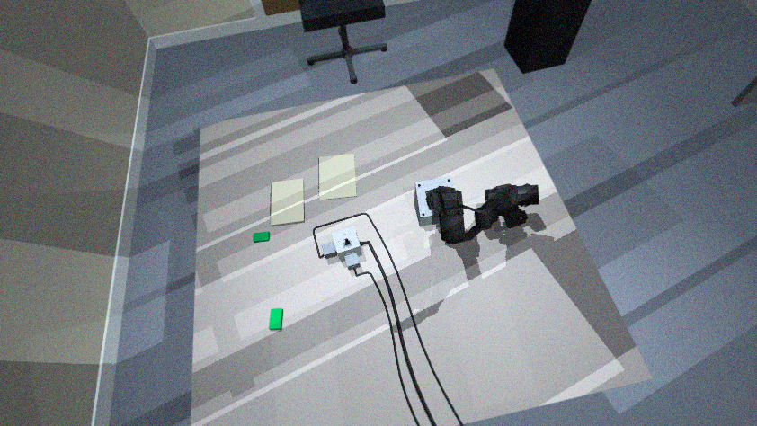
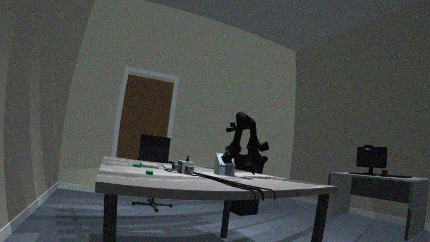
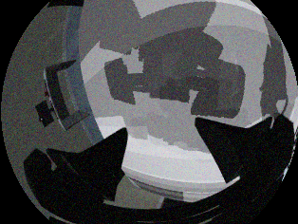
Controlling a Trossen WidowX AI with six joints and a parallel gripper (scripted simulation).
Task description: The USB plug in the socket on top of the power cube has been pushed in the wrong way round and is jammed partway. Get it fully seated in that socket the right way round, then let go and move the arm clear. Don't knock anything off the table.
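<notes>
Right now the dark USB plug is 560 mm ahead of my gripper tip, 60 mm above it and 20 mm to the right of it.
</notes>
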